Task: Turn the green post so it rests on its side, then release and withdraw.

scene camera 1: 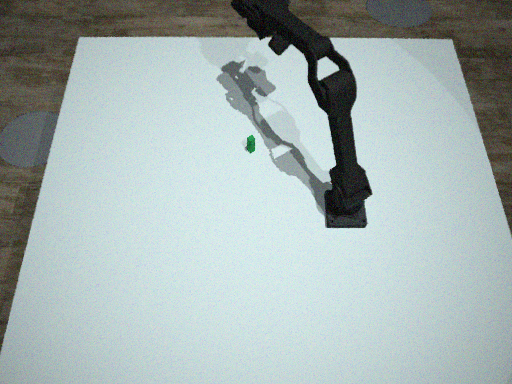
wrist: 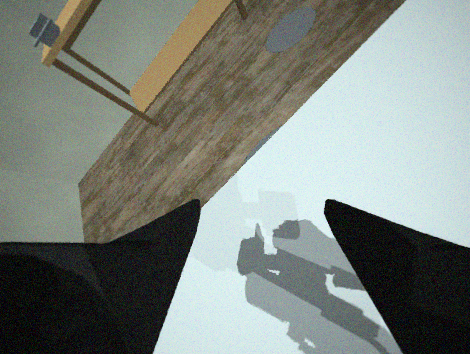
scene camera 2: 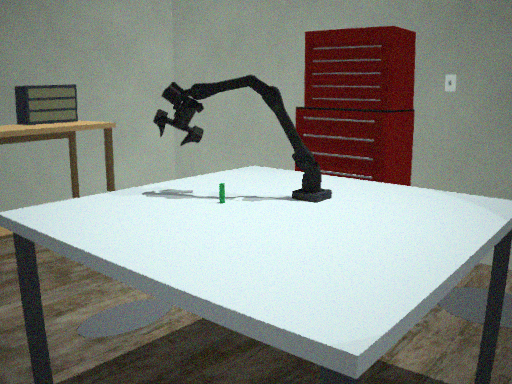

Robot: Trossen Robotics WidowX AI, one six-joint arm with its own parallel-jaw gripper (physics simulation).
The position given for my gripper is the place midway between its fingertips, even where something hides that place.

I see my gripper (scene camera 2: pixel 171 140).
My gripper is seen too in the wrist view (wrist: pixel 261 205).
